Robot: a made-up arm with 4 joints. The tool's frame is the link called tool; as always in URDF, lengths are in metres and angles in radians. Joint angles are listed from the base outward.
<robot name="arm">
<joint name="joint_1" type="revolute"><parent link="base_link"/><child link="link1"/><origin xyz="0.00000 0.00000 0.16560" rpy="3.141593 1.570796 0.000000"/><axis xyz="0 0 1"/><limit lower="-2.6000" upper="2.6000"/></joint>
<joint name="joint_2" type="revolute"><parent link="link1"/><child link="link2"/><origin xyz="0.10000 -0.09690 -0.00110" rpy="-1.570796 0.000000 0.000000"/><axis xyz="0 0 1"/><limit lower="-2.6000" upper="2.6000"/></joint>
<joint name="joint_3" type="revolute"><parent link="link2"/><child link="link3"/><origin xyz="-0.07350 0.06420 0.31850" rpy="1.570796 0.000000 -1.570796"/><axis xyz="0 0 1"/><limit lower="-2.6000" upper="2.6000"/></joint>
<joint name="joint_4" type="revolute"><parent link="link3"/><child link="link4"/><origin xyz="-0.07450 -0.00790 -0.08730" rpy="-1.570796 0.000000 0.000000"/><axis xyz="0 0 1"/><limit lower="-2.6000" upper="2.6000"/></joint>
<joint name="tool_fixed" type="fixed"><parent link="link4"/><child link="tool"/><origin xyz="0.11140 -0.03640 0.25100" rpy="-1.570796 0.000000 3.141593"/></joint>
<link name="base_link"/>
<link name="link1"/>
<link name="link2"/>
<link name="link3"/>
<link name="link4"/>
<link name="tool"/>
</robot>
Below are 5 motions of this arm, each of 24 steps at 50 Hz.
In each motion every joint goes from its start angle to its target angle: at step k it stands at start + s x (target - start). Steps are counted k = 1, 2, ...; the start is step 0. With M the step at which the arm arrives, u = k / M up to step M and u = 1 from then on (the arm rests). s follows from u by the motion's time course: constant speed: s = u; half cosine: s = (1 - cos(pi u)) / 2; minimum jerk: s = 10 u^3 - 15 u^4 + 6 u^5.
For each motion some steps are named. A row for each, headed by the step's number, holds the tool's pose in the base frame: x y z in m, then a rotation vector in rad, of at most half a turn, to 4 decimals.
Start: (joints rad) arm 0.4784 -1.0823 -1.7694 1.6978
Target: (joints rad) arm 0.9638 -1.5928 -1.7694 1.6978
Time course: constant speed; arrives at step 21
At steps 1, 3, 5, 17, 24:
1: -0.1968 -0.1939 0.2802 -2.2519 -0.5343 -0.2025
3: -0.1913 -0.1835 0.2971 -2.3033 -0.4941 -0.1562
5: -0.1854 -0.1720 0.3131 -2.3540 -0.4511 -0.1113
17: -0.1413 -0.0881 0.3857 -2.6402 -0.1352 0.1232
24: -0.1237 -0.0567 0.4003 -2.7264 -0.0077 0.1854

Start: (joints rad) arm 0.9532 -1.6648 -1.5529 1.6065
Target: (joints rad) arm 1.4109 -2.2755 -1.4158 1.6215
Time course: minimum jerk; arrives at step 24
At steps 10, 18, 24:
10: -0.0668 -0.0295 0.4635 -2.5846 0.3903 0.1335
18: 0.0014 0.0485 0.4812 -2.6512 0.8826 0.0949
24: 0.0141 0.0616 0.4818 -2.6535 0.9772 0.0697

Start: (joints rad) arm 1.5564 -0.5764 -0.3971 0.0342
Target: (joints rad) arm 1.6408 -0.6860 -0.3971 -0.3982
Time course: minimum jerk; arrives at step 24
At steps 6, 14, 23, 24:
6: -0.0386 -0.0475 0.5970 -1.6073 0.1642 -0.7753
14: -0.0112 -0.0116 0.6027 -1.5508 0.3612 -1.0277
23: 0.0078 0.0066 0.6065 -1.4984 0.4778 -1.1895
24: 0.0079 0.0067 0.6066 -1.4983 0.4781 -1.1898

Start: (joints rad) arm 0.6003 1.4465 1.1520 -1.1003
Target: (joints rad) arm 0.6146 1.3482 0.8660 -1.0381
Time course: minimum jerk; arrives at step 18
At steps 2, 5, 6, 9, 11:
2: -0.0614 -0.0986 0.4990 -1.6918 -0.2073 0.4460
5: -0.0577 -0.1066 0.5033 -1.6563 -0.2049 0.4450
6: -0.0555 -0.1116 0.5057 -1.6348 -0.2034 0.4440
9: -0.0473 -0.1311 0.5138 -1.5523 -0.1982 0.4376
11: -0.0420 -0.1449 0.5183 -1.4955 -0.1950 0.4307

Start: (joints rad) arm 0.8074 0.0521 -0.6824 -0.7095
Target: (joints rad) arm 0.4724 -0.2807 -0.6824 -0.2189
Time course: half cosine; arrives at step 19
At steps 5, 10, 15, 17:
5: -0.0833 -0.3147 0.4353 -0.4877 0.3246 -0.8439
10: -0.0868 -0.3395 0.3849 -0.4765 0.3154 -0.8269
15: -0.0903 -0.3577 0.3366 -0.4679 0.3098 -0.8000
17: -0.0912 -0.3610 0.3258 -0.4660 0.3087 -0.7925

